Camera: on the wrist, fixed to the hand. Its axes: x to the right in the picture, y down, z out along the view.
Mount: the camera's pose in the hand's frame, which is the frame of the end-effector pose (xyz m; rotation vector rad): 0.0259 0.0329 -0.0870 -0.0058 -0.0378 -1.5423
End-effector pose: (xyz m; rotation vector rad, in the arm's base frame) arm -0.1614 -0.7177 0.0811 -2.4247 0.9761 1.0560
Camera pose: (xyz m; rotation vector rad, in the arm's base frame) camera -0.1266 -0.7989 0.1201 -2.1510 -0.8961 0.4312
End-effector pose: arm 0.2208 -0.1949 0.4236 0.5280 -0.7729 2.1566
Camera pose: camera 0.1690 -0.1398 0.3636 0.7835 -0.1718 0.7012
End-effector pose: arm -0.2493 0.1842 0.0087 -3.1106 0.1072 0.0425
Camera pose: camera -0.2235 0.1470 0.0940 -2.2993 -2.0874 0.0525
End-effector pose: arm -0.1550 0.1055 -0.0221 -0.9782 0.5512 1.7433
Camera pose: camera -0.1584 0.0426 -0.0953 -0.9186 -0.2707 0.3587
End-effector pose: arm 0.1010 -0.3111 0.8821 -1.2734 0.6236 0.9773
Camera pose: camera 0.0957 -0.3887 0.8249 -1.2750 -0.4472 -0.2933
